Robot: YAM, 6 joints.
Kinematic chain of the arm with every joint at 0, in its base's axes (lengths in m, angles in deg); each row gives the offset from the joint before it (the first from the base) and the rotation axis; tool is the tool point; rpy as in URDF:
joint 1: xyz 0 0 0.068 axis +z
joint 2: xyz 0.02 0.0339 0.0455 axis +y
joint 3: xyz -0.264 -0.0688 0 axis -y
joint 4: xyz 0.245 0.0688 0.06 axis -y
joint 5: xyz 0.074 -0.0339 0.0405 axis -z
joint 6: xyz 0.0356 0 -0.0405 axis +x
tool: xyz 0 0 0 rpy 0 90 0
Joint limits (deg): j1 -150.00..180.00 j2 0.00..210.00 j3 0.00..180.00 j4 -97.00..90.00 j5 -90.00..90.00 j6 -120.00..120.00
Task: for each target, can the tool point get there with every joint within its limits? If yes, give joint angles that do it. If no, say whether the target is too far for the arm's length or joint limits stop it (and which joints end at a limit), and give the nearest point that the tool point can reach.
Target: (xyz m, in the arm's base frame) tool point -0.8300 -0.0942 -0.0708
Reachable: no: too far | nearest point -0.6279 -0.0130 -0.0248 | short by 0.223 m
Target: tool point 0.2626 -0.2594 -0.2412
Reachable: yes | joints -43.70 188.99 117.14 -42.55 9.93 -34.35
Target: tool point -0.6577 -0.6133 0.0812
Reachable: no: too far | nearest point -0.4720 -0.4402 0.0905 | short by 0.254 m
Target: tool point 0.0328 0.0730 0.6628
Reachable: yes | joints 58.82 74.26 110.07 71.67 -15.97 83.63
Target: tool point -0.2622 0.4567 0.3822
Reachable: yes | joints 117.28 141.99 163.57 -44.90 -41.75 -2.24
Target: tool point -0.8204 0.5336 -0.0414
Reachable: no: too far | nearest point -0.5347 0.3478 0.0137 | short by 0.345 m
